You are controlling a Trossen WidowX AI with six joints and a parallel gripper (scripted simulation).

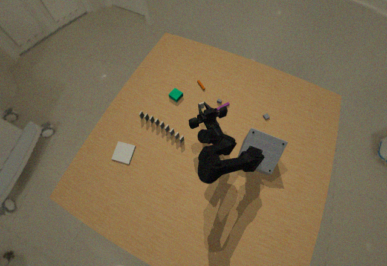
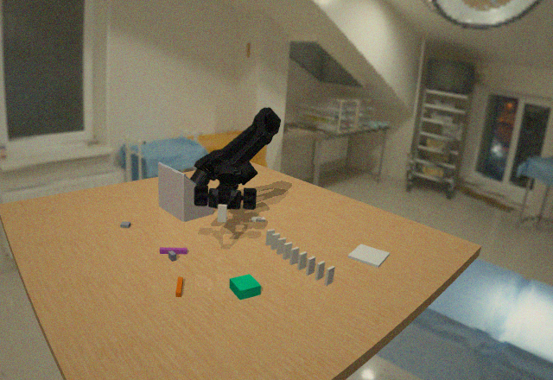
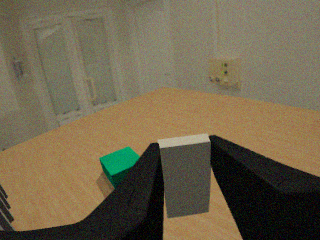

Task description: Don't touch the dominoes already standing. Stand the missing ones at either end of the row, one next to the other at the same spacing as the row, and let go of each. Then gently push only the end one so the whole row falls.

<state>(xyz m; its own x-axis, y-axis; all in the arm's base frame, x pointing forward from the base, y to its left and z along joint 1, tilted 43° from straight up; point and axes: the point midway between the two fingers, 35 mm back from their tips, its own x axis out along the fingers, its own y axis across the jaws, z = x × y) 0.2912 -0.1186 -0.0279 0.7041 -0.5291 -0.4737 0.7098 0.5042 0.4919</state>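
My gripper tip is now 150 mm above the purple bar, 110 mm to the left of it and 90 mm past it. The rest, counted from my gripper tip: orange bar: 200 mm to the right, 150 mm below, 80 mm ahead; flat white tile: 350 mm to the left, 300 mm ahead, 150 mm below; green block: 180 mm ahead, 140 mm below, 70 mm to the right.
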